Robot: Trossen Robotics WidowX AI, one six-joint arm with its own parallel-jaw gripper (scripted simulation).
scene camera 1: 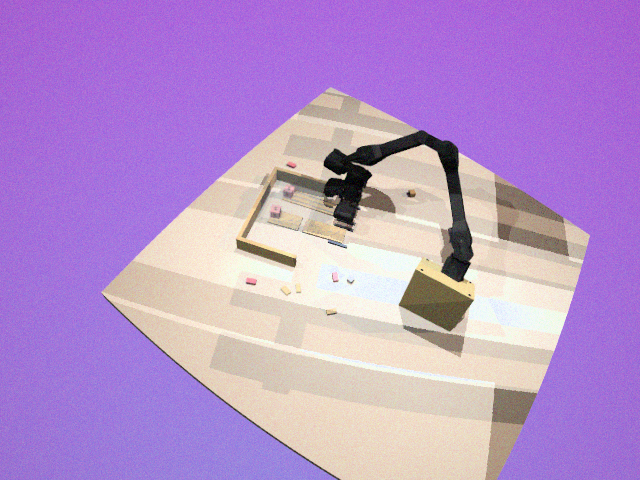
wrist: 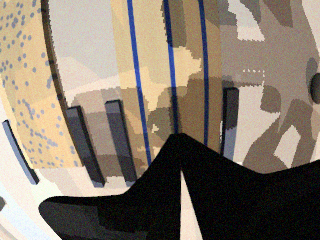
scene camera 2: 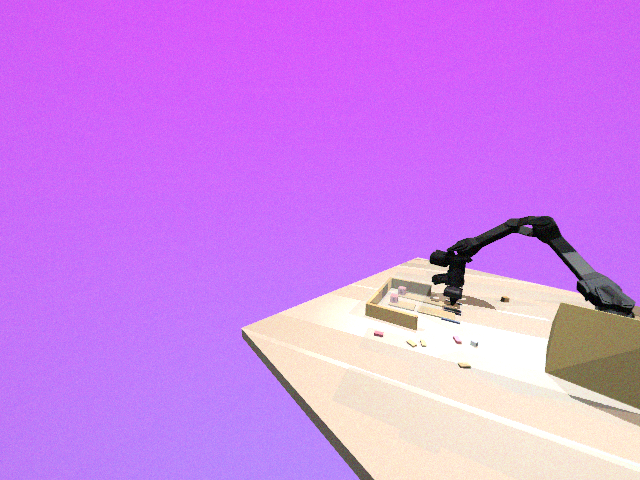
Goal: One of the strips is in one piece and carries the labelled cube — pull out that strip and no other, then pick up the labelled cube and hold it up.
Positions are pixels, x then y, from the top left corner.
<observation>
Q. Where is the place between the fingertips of the gripper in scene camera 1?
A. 347, 212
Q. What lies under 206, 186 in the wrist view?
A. The gripper.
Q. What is the gripper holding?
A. Nothing.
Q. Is the gripper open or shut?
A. Shut.
</observation>
